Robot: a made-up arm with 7 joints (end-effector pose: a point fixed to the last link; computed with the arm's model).
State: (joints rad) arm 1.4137 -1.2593 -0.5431 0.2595 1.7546 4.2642 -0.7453
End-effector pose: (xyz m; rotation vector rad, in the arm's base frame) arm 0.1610 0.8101 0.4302 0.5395 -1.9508 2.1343
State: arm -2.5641 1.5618 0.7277 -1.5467 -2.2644 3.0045 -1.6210
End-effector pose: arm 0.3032 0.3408 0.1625 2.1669 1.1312 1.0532
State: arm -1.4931 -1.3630 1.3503 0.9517 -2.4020 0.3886 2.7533
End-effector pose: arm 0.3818 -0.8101 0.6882 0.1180 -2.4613 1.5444
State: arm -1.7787 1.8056 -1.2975 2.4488 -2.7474 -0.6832 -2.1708
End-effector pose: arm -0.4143 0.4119 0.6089 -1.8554 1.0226 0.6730
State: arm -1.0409 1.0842 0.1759 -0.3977 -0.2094 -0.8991 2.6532
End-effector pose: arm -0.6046 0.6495 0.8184 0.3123 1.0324 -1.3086
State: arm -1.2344 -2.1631 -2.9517 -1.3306 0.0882 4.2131 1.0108
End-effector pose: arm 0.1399 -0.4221 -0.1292 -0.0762 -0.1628 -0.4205
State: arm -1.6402 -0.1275 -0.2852 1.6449 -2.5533 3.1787 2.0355
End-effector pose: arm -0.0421 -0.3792 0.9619 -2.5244 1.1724 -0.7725
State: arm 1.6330 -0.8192 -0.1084 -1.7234 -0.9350 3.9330 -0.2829
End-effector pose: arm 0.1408 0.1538 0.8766 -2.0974 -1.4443 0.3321
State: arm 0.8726 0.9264 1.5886 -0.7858 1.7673 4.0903 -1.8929
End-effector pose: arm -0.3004 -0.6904 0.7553 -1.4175 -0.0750 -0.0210
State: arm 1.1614 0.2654 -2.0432 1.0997 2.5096 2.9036 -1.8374
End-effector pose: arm 0.3188 -0.3169 0.9568 1.1032 -2.4826 0.8823
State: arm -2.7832 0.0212 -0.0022 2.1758 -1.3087 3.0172 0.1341
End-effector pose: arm -0.2961 -0.0714 0.9375 1.3862 -0.4649 0.7050
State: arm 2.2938 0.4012 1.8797 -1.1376 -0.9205 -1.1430 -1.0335
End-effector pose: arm 0.3402 0.2240 1.1173 0.9959 -1.3786 0.0111
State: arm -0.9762 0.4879 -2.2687 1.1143 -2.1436 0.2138 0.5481
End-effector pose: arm -0.7334 0.1686 1.0951 -0.5408 -1.6272 -2.0480
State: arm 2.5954 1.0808 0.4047 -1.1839 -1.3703 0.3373 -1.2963
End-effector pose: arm 0.7467 -0.1772 0.2863 -1.3581 0.1856 -1.0421
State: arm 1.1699 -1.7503 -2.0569 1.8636 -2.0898 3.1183 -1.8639
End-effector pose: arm 0.6059 0.3427 0.3435 1.3535 -2.2556 0.9257
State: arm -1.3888 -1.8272 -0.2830 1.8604 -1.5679 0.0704 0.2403
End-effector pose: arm -0.1387 -0.3884 -0.2238 -1.8620 -0.4964 2.3909
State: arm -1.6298 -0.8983 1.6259 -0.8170 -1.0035 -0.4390 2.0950
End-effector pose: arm -0.5099 -0.6419 0.8531 1.0185 1.8784 -0.2310
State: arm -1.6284 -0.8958 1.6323 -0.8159 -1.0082 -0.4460 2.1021
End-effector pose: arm -0.5079 -0.6432 0.8526 1.0181 1.8781 -0.2151
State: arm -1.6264 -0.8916 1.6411 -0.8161 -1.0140 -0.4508 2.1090
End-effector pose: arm -0.5059 -0.6441 0.8524 1.0171 1.8753 -0.2011
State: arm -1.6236 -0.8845 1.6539 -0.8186 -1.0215 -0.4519 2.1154
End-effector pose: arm -0.5040 -0.6440 0.8527 1.0150 1.8681 -0.1904
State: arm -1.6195 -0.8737 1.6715 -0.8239 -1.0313 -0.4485 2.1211
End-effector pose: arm -0.5021 -0.6428 0.8535 1.0112 1.8562 -0.1836
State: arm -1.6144 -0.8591 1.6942 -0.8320 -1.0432 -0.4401 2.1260
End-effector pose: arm -0.5002 -0.6405 0.8548 1.0056 1.8390 -0.1808
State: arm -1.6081 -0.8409 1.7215 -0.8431 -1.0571 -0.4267 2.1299
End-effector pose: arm -0.4982 -0.6372 0.8564 0.9985 1.8169 -0.1818
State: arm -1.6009 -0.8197 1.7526 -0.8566 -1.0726 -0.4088 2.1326
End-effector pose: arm -0.4961 -0.6332 0.8582 0.9899 1.7911 -0.1859
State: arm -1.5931 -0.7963 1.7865 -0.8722 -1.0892 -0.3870 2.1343
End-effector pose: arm -0.4938 -0.6287 0.8599 0.9808 1.7623 -0.1920
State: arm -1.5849 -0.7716 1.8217 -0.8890 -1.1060 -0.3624 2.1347
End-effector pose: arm -0.4913 -0.6239 0.8613 0.9708 1.7322 -0.1996
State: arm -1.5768 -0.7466 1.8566 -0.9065 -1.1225 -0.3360 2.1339
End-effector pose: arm -0.4887 -0.6191 0.8625 0.9611 1.7019 -0.2083
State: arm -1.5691 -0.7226 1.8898 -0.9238 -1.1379 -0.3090 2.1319
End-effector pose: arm -0.4861 -0.6144 0.8633 0.9520 1.6730 -0.2176
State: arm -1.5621 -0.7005 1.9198 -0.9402 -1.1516 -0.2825 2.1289
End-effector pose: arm -0.4837 -0.6100 0.8637 0.9442 1.6463 -0.2275
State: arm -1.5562 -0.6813 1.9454 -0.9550 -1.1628 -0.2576 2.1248
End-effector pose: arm -0.4817 -0.6060 0.8638 0.9377 1.6228 -0.2381
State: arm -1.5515 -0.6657 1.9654 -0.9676 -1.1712 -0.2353 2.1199
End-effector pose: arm -0.4803 -0.6023 0.8638 0.9329 1.6032 -0.2497
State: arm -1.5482 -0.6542 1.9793 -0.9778 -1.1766 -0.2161 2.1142
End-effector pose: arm -0.4799 -0.5991 0.8636 0.9302 1.5875 -0.2624
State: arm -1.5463 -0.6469 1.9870 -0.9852 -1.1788 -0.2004 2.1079
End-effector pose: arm -0.4803 -0.5963 0.8635 0.9290 1.5759 -0.2763
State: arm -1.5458 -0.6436 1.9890 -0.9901 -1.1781 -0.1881 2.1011
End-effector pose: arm -0.4817 -0.5938 0.8633 0.9294 1.5680 -0.2913
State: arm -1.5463 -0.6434 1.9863 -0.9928 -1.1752 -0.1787 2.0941
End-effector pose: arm -0.4838 -0.5916 0.8633 0.9309 1.5633 -0.3071
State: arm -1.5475 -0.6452 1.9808 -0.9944 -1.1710 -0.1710 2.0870
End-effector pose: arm -0.4863 -0.5896 0.8633 0.9335 1.5603 -0.3234
